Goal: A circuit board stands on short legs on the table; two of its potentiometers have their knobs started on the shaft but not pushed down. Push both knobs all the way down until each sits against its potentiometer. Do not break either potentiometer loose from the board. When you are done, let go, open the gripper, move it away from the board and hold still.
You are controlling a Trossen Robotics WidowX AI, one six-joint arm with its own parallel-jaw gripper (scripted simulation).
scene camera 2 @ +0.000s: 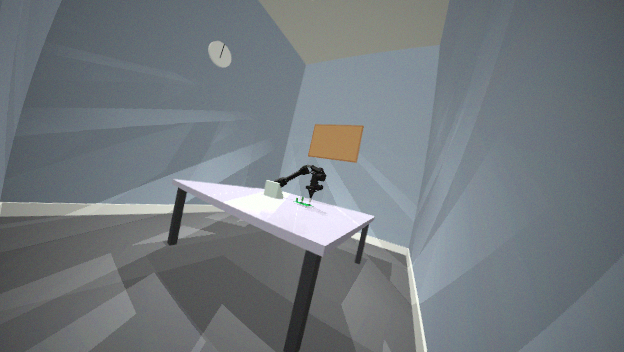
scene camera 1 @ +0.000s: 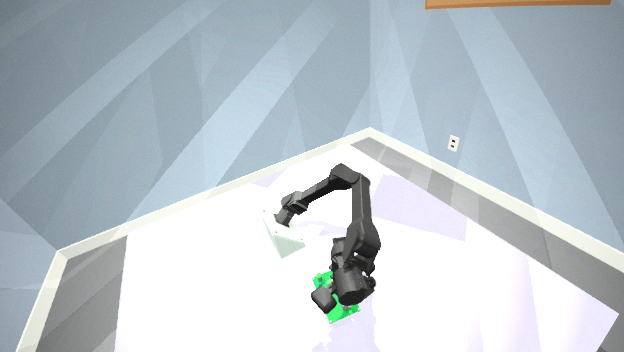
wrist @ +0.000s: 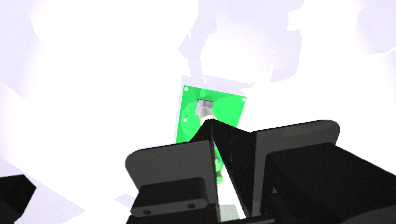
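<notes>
You'd find the gripper (scene camera 1: 345, 296) here, and the wrist view (wrist: 209, 123) has the gripper too.
</notes>
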